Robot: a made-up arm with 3 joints. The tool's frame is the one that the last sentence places.
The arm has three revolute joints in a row. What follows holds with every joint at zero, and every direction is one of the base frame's. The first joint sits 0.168 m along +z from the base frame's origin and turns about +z. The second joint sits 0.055 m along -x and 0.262 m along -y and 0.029 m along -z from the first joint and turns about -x. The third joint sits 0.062 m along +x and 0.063 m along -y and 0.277 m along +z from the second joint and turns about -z. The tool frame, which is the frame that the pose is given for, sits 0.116 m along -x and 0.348 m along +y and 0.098 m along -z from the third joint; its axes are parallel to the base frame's.
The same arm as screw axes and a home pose.
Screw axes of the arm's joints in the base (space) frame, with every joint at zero. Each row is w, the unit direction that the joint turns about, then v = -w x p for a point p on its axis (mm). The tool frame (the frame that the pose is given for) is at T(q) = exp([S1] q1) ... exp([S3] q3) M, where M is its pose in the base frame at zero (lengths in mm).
S1: w 0 0 1 v 0 0 0
S2: w -1 0 0 v 0 -139 -262
S3: w 0 0 -1 v 325 7 0
M =
1 0 0 -109
0 1 0 23
0 0 1 318
0 0 0 1

